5 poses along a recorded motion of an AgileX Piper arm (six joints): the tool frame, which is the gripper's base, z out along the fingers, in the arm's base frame.
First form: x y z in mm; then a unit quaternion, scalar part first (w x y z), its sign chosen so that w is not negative.
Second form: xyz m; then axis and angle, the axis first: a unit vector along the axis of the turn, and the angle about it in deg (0 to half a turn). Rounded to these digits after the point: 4 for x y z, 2 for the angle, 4 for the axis.
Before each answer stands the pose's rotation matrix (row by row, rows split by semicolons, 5 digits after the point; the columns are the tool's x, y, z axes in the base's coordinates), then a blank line. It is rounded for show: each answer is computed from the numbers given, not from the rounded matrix.
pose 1, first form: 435.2 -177.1 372.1 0.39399 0.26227 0.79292 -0.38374
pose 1, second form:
-0.55197 0.71830 0.42352; 0.11354 0.56791 -0.81522; -0.82610 -0.40189 -0.39503

0.4352 -0.1771 0.3721 0.2854 0.8627 -0.4175 133.59
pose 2, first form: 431.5 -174.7 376.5 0.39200 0.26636 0.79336 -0.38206
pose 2, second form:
-0.55078 0.72217 0.41846; 0.12310 0.56617 -0.81505; -0.82552 -0.39740 -0.40073

0.4315 -0.1747 0.3765 0.2895 0.8624 -0.4153 133.84
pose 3, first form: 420.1 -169.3 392.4 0.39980 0.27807 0.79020 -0.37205
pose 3, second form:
-0.52567 0.73695 0.42493; 0.14197 0.56851 -0.81033; -0.83876 -0.36564 -0.40348

0.4201 -0.1693 0.3924 0.3034 0.8621 -0.4059 132.87
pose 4, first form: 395.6 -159.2 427.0 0.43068 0.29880 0.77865 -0.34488
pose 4, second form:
-0.45047 0.76238 0.46460; 0.16825 0.58355 -0.79445; -0.87679 -0.27971 -0.39115

0.3956 -0.1592 0.4270 0.3311 0.8628 -0.3821 128.98
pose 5, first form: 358.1 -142.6 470.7 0.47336 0.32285 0.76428 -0.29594
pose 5, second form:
-0.34340 0.77366 0.53247; 0.21332 0.61638 -0.75801; -0.91464 -0.14671 -0.37670

0.3581 -0.1426 0.4707 0.3665 0.8676 -0.3360 123.49
